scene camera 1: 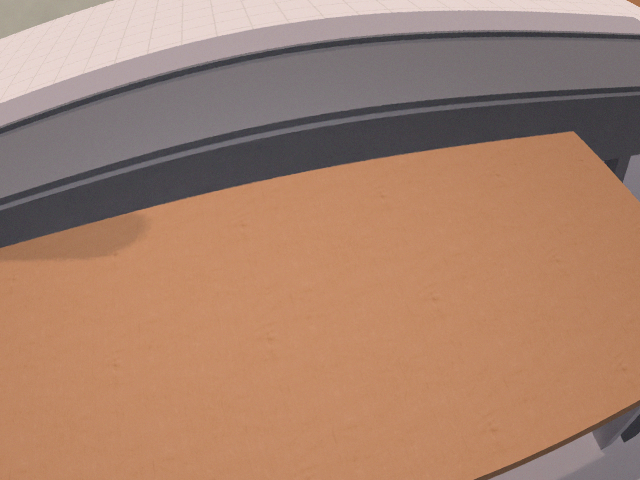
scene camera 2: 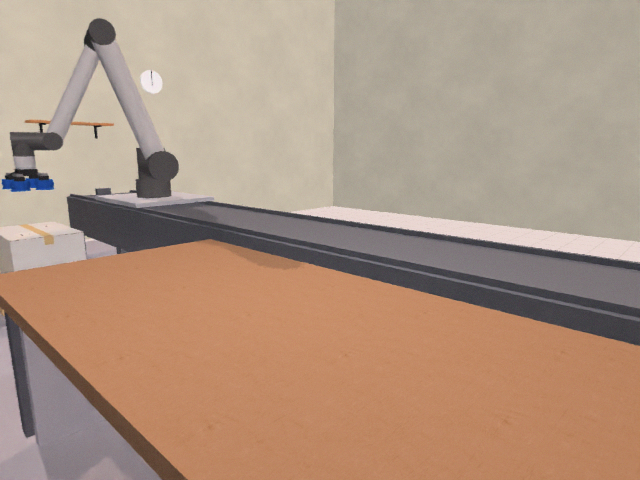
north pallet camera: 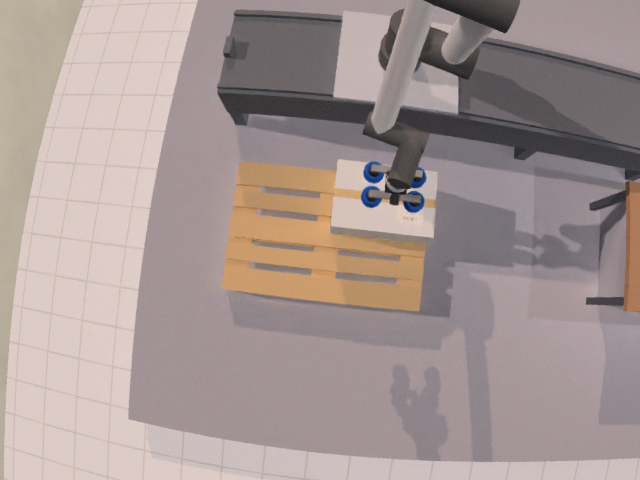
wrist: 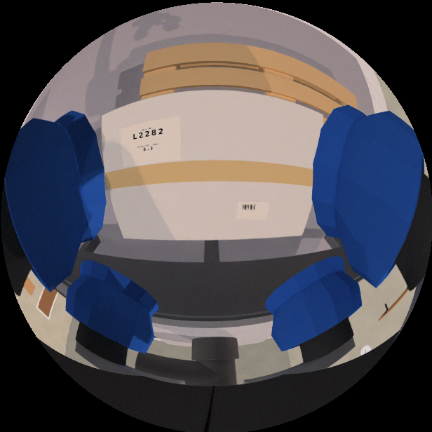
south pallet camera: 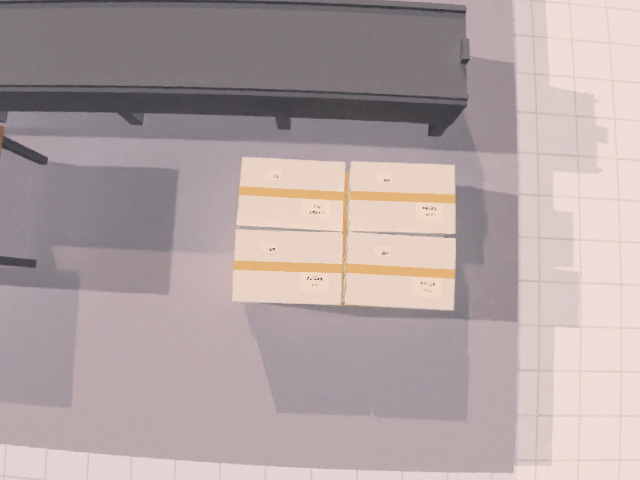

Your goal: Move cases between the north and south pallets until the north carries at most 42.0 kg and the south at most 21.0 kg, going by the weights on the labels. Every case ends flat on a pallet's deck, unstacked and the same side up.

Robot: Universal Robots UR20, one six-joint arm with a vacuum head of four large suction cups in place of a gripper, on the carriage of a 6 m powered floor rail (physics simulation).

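Where they show: arm's base at its link origin: (scene camera 2: 154,196).
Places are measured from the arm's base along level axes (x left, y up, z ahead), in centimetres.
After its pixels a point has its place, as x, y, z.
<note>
My vacuum gripper (north pallet camera: 393,187) @[0.0, 10.5, 80.4] (scene camera 2: 27,183) hangs above a white case (north pallet camera: 361,214) @[-12.9, -15.6, 90.6] (wrist: 215,135) (scene camera 2: 43,250) @[28.1, -23.7, 83.4], with a gap between cups and case and nothing on the cups, so it is open. The case lies flat at the upper right of the wooden north pallet (north pallet camera: 281,224) @[-58.6, -42.6, 97.0] (wrist: 200,54). Its label in the wrist view reads L2282 and what looks like 8.3. In the south pallet camera four white cases, upper left (south pallet camera: 279,217) @[489.9, -17.3, 93.5], upper right (south pallet camera: 385,217) @[546.7, -15.4, 91.3], lower left (south pallet camera: 276,286) @[490.6, -13.5, 130.6] and lower right (south pallet camera: 382,291) @[545.9, -12.7, 130.8], lie flat in two rows of two, covering most of the south pallet. Their weights are too small to read.
The floor rail (north pallet camera: 289,56) (south pallet camera: 232,49) (scene camera 2: 413,248) runs behind both pallets, with the arm's carriage (north pallet camera: 356,67) @[-24.0, 0.1, 9.7] beside the north pallet. A wooden table (scene camera 1: 320,310) @[246.3, -4.0, 89.3] (scene camera 2: 310,361) @[263.1, -4.0, 99.5] stands between the pallets. In the south pallet camera narrow gaps separate the four cases.
</note>
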